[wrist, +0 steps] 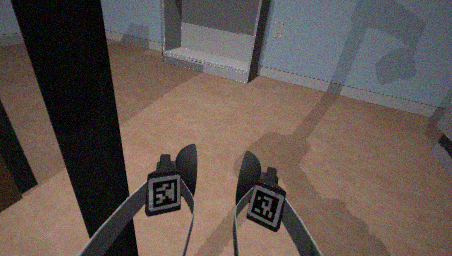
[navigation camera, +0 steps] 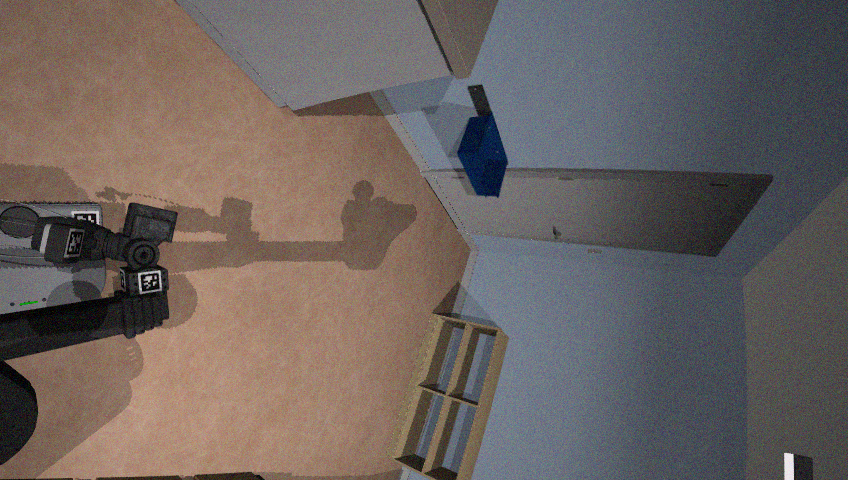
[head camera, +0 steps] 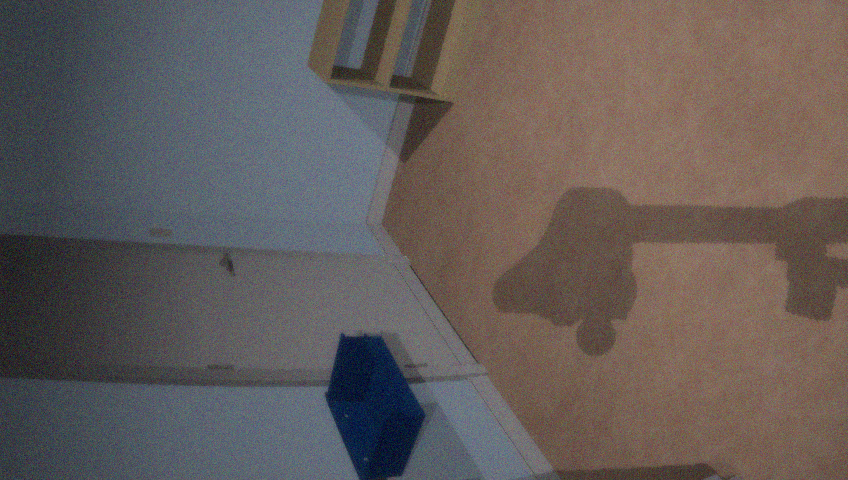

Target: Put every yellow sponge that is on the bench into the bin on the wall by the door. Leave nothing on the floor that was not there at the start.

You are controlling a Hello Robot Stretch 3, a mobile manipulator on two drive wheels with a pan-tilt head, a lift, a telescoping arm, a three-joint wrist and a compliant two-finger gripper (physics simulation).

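Pixels of known places: gripper, fingertip midpoint: [wrist: 218, 165]; robot's base, link origin: [navigation camera: 21, 220].
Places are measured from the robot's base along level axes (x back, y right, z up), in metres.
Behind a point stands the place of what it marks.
The blue bin [head camera: 376, 410] @(x -0.391, y 1.828, z 0.549 m) [navigation camera: 483, 155] @(x -0.395, y 1.867, z 0.548 m) is on the blue wall beside the door [head camera: 285, 309] @(x -0.086, y 2.389, z 0.708 m) [navigation camera: 630, 208] @(x -0.128, y 2.323, z 1.428 m). It shows at the lower middle of the head view and right of the upper middle in the navigation view. Its inside is dark, and its contents cannot be made out. My gripper [wrist: 218, 165] @(x -0.036, y -0.096, z 0.503 m) is open in the wrist view, with bare floor showing between its two fingertips. It is far from the bin, which does not show in the wrist view. No yellow sponge shows in these views.
A wooden shelf unit [head camera: 385, 44] [navigation camera: 470, 395] stands against the wall near the door. A pale cabinet [navigation camera: 339, 47] @(x -0.517, y 0.646, z 0.560 m) stands on the bin's other side. In the wrist view, a grey shelf unit [wrist: 225, 72] @(x -0.411, y -1.726, z 0.047 m) stands at the back and a black post [wrist: 82, 115] rises at left.
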